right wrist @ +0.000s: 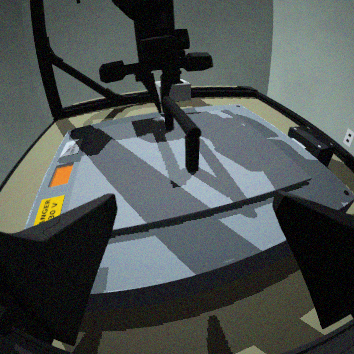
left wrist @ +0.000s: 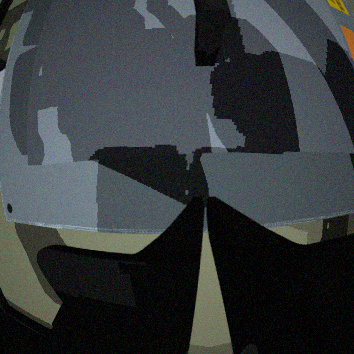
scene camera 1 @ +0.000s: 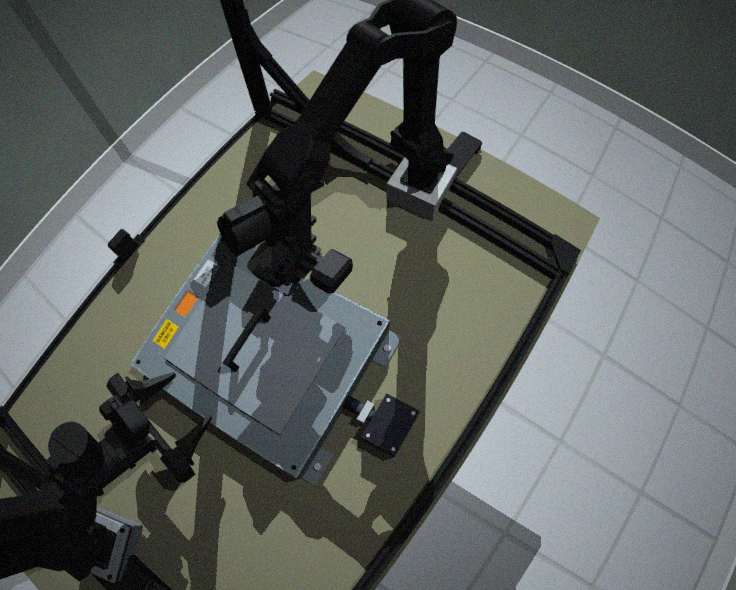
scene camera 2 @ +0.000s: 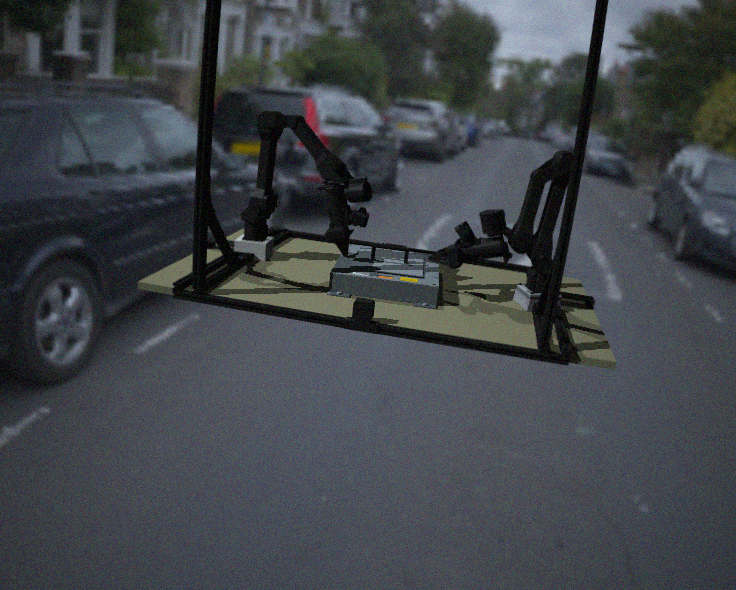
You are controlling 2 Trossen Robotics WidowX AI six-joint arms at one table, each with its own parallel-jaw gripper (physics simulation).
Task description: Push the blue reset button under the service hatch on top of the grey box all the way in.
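The grey box (scene camera 1: pixel 258 437) (scene camera 2: pixel 374 290) (left wrist: pixel 50 190) (right wrist: pixel 135 265) stands mid-table. Its hatch (scene camera 1: pixel 294 368) (left wrist: pixel 130 90) (right wrist: pixel 125 175) appears to lie flat and closed, with a black handle (scene camera 1: pixel 245 338) (left wrist: pixel 207 35) (right wrist: pixel 192 150) upright on it. The blue button does not show in any view. My left gripper (scene camera 1: pixel 281 287) (scene camera 2: pixel 345 253) (left wrist: pixel 203 204) (right wrist: pixel 161 112) is shut and empty. It points down over the box's top strip beside the hatch edge; whether the tips touch is unclear. My right gripper (scene camera 1: pixel 191 397) (scene camera 2: pixel 437 255) (right wrist: pixel 197 200) is open and empty at the opposite edge.
A dark small box (scene camera 1: pixel 388 424) (right wrist: pixel 317 142) with a white connector sits beside the grey box. A black block (scene camera 1: pixel 122 243) (scene camera 2: pixel 363 308) is fixed to the frame rail. Yellow (scene camera 1: pixel 165 333) and orange (scene camera 1: pixel 185 304) labels mark one box edge. Arm shadows cross the hatch.
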